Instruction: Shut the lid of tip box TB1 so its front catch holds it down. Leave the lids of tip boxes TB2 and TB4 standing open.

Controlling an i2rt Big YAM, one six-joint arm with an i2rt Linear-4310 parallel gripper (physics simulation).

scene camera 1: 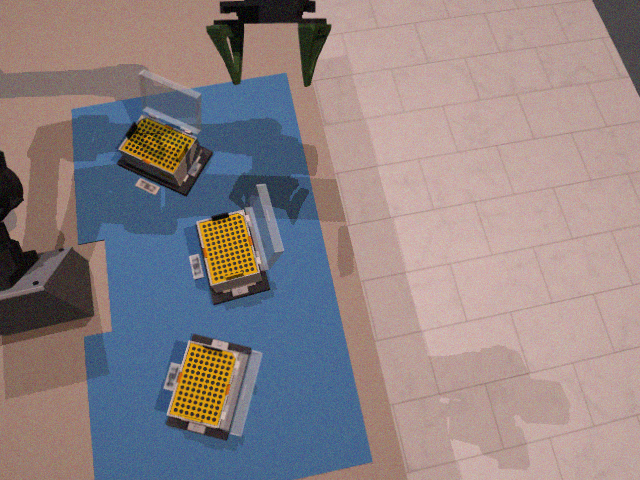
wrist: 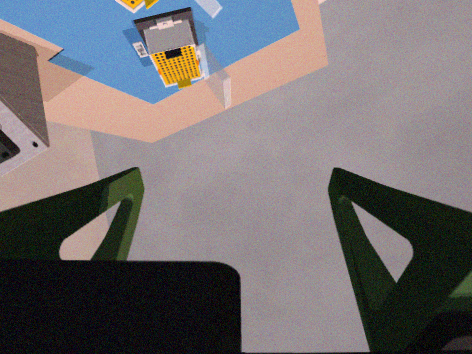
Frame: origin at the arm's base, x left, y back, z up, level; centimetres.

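Seen in the pictures: gripper, fingertip midpoint: (scene camera 1: 271,85) (wrist: 236,178); arm's base, link origin: (scene camera 1: 0,277).
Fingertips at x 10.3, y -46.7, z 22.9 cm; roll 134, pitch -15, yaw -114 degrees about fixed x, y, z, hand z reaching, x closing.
Pixels of each thing's middle, then the offset from my fingertips to it. Level surfaces: height alone.
- upper box, body centre: (scene camera 1: 157,142) dx +13.1, dy +21.2, dz -29.6 cm
- middle box, body centre: (scene camera 1: 227,245) dx -9.5, dy +11.3, dz -29.6 cm
- lower box, body centre: (scene camera 1: 202,383) (wrist: 179,69) dx -31.5, dy +18.4, dz -29.6 cm
- blue mat, surface height: dz -36.0 cm
Three tip boxes stand with clear lids open. The upper box (scene camera 1: 157,144), whose label seems to read TB2, has its lid (scene camera 1: 170,100) up at its back. The middle box (scene camera 1: 227,248) (wrist: 132,4) has its lid (scene camera 1: 269,219) (wrist: 209,6) up on the right. The lower box (scene camera 1: 202,383) (wrist: 176,67) has its lid (scene camera 1: 247,392) (wrist: 219,77) up on the right. The labels of the middle and lower boxes are too small to read surely. My gripper (scene camera 1: 272,84) (wrist: 236,178) is open and empty, apart from all the boxes, at the top of the scene view.
The boxes stand on a blue mat (scene camera 1: 310,387) (wrist: 265,45). The dark robot base (scene camera 1: 56,289) (wrist: 22,75) is at the left, beside the mat's notch. A pale tiled floor (scene camera 1: 491,206) lies to the right. Arm shadows cross the upper mat.
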